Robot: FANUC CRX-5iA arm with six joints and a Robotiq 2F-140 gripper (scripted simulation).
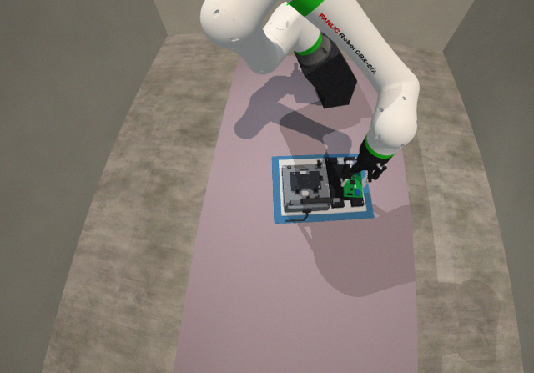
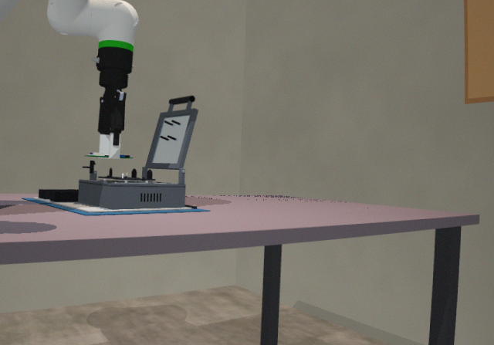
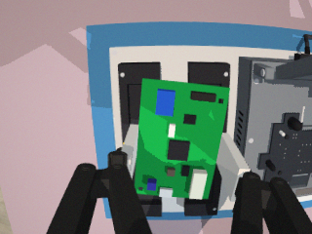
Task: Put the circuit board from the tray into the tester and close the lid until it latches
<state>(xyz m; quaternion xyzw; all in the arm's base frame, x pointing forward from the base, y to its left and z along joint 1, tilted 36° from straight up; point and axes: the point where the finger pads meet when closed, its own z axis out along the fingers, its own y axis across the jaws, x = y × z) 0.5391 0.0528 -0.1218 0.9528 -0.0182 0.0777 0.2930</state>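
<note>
My gripper is now 20 mm above the green circuit board. From my hand the other things lie so: tester lid: 90 mm ahead, 170 mm to the right, 40 mm above; then latch hook: 100 mm behind, 110 mm to the right, 50 mm below; then tester: 130 mm to the right, 30 mm below.
</note>
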